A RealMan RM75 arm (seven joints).
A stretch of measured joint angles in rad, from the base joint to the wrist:
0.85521, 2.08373, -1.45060, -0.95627, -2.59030, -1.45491, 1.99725
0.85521, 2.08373, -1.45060, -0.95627, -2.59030, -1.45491, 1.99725
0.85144, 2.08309, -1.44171, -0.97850, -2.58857, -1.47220, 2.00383
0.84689, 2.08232, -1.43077, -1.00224, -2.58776, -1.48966, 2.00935
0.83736, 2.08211, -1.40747, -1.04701, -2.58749, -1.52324, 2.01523
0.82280, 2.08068, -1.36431, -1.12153, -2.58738, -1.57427, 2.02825
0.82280, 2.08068, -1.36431, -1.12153, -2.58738, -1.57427, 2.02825
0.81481, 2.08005, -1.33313, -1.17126, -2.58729, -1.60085, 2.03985
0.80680, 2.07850, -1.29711, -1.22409, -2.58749, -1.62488, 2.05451
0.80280, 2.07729, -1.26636, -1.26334, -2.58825, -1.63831, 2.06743
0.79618, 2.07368, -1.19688, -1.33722, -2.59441, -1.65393, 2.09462
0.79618, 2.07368, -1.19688, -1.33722, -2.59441, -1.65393, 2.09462
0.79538, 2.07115, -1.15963, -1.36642, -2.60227, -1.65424, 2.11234
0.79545, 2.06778, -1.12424, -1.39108, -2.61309, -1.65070, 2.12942
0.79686, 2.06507, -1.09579, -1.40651, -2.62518, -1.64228, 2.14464
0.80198, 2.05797, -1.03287, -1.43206, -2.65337, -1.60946, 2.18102
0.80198, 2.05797, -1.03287, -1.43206, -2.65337, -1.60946, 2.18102
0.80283, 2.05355, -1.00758, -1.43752, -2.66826, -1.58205, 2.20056
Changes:
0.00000, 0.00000, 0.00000, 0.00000, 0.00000, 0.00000, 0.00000
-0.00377, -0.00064, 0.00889, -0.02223, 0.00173, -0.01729, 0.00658
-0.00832, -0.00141, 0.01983, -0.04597, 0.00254, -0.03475, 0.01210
-0.01785, -0.00162, 0.04313, -0.09074, 0.00281, -0.06833, 0.01798
-0.03241, -0.00305, 0.08629, -0.16526, 0.00292, -0.11936, 0.03100
-0.03241, -0.00305, 0.08629, -0.16526, 0.00292, -0.11936, 0.03100
-0.04040, -0.00368, 0.11747, -0.21499, 0.00301, -0.14594, 0.04260
-0.04841, -0.00523, 0.15349, -0.26782, 0.00281, -0.16997, 0.05726
-0.05241, -0.00644, 0.18424, -0.30707, 0.00205, -0.18340, 0.07018
-0.05903, -0.01005, 0.25372, -0.38095, -0.00411, -0.19902, 0.09737
-0.05903, -0.01005, 0.25372, -0.38095, -0.00411, -0.19902, 0.09737
-0.05983, -0.01258, 0.29097, -0.41015, -0.01197, -0.19933, 0.11509
-0.05976, -0.01595, 0.32636, -0.43481, -0.02279, -0.19579, 0.13217
-0.05835, -0.01866, 0.35481, -0.45024, -0.03488, -0.18737, 0.14739
-0.05323, -0.02576, 0.41773, -0.47579, -0.06307, -0.15455, 0.18377
-0.05323, -0.02576, 0.41773, -0.47579, -0.06307, -0.15455, 0.18377
-0.05238, -0.03018, 0.44302, -0.48125, -0.07796, -0.12714, 0.20331

